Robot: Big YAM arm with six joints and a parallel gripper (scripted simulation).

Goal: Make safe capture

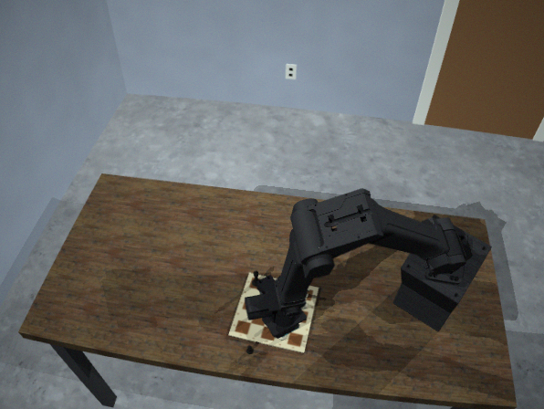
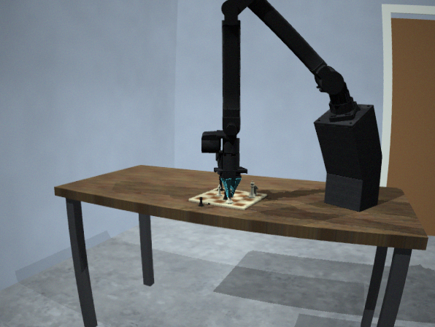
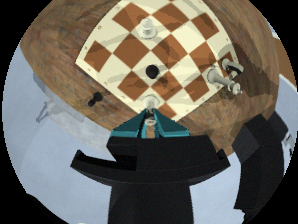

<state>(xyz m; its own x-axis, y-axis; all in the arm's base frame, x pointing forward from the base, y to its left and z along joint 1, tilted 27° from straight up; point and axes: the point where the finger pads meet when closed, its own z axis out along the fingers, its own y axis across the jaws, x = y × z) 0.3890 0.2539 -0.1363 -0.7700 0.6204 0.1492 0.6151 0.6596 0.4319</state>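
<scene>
My hand is 5 cm short of the chessboard, 7 cm to the left of it and 3 cm above it. Also, from my hand: tall black piece (14 cm ahead, 14 cm to the right); then tall white piece (2 cm behind, 12 cm to the right).
</scene>
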